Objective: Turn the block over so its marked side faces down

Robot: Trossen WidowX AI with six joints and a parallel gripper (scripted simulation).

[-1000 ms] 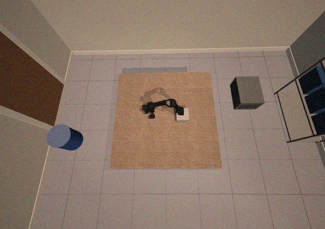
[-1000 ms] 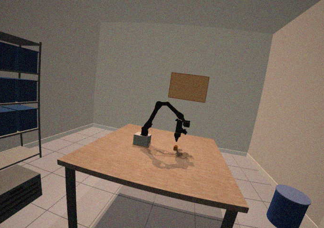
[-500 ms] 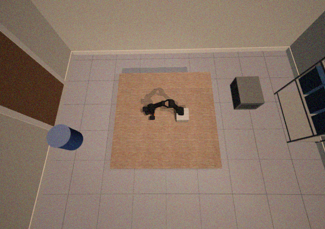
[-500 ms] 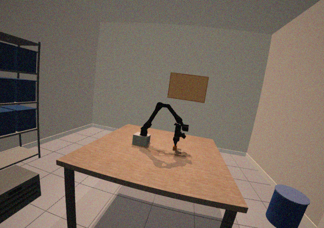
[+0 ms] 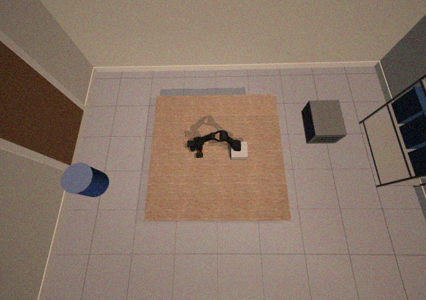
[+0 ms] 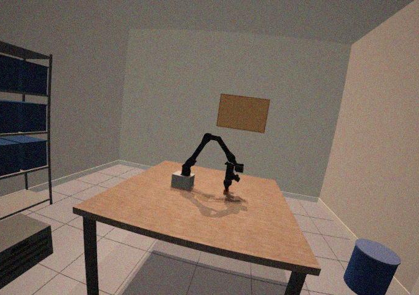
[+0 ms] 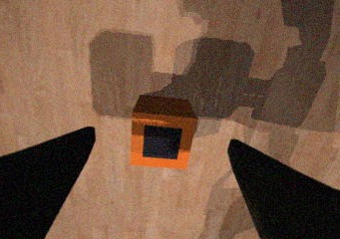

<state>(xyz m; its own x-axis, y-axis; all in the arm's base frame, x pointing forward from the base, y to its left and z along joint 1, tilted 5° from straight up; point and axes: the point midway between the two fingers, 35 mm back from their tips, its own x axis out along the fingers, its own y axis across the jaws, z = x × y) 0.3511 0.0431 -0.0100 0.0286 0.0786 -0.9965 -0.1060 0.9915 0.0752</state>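
Now: the orange block 10 mm below my gripper tip.
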